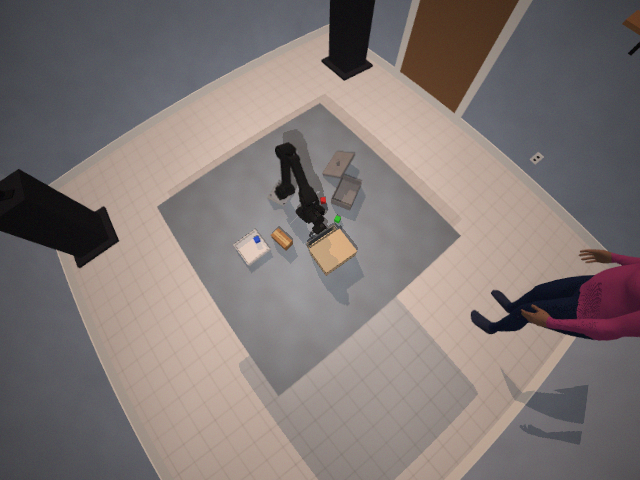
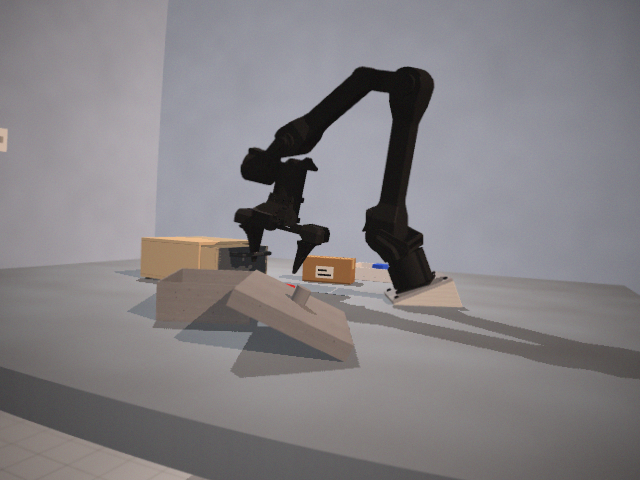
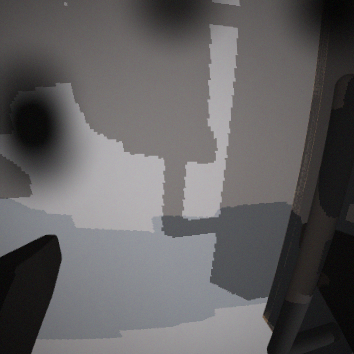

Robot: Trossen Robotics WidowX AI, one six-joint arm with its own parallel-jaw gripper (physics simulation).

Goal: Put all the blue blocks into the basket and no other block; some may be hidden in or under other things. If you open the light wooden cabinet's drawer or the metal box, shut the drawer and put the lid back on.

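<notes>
My gripper [image 1: 320,229] [image 2: 275,265] is open and empty, at the front of the light wooden cabinet [image 1: 333,251] [image 2: 169,257]. One finger is beside the handle [image 3: 316,245] on the cabinet's dark front; contact is unclear. Whether the drawer is fully shut is unclear. A blue block [image 1: 256,239] [image 2: 380,266] is in the white basket [image 1: 238,251] [image 2: 363,273]. The metal box [image 1: 353,180] [image 2: 180,304] is open. Its lid [image 1: 334,169] [image 2: 289,315] is off and tilted beside it. A red block [image 1: 323,199] [image 2: 291,285] and a green block [image 1: 337,219] are between the box and the arm.
An orange-brown box [image 1: 282,238] [image 2: 338,261] with a label stands between the basket and the cabinet. The arm's base [image 2: 433,295] is behind it, towards the tabletop's edge. Two dark pillars [image 1: 350,31] [image 1: 46,217] and a seated person [image 1: 607,297] are off the tabletop.
</notes>
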